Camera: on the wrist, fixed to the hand. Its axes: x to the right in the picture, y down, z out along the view.
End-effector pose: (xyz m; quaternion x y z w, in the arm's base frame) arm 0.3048 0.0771 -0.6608 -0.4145 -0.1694 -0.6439 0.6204
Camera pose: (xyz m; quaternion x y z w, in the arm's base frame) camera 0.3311 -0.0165 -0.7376 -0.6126 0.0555 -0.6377 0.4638
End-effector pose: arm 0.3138 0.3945 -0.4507 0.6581 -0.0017 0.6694 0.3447
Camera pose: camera 0.1917 0.3978 -0.4296 0.5175 -0.2491 0.6296 0.5232
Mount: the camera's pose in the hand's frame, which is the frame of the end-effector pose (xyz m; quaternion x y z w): 0.0075 0.0636 -0.1061 -0.3316 -0.0171 0.0298 0.9428
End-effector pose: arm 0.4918 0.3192 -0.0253 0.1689 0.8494 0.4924 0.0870
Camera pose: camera 0.4643 0.2655 0.0830 0.1641 0.6310 0.7456 0.1379
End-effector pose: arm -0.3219 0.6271 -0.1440 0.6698 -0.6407 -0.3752 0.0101
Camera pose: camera -0.3221 0.5597 -0.0400 0.6026 -0.4998 -0.5773 0.2319
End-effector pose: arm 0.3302 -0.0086 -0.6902 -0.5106 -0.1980 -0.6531 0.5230
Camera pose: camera 0.3382 -0.1201 -0.7436 -0.6719 0.0362 -0.6571 0.3398
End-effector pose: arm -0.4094 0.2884 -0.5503 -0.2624 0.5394 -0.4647 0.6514
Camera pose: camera -0.4894 0.3260 -0.6371 -0.4552 0.6593 -0.2353 0.5502
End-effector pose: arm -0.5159 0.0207 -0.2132 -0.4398 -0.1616 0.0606 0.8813
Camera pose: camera -0.4707 -0.0191 -0.3215 -0.7107 -0.1744 0.0373 0.6805
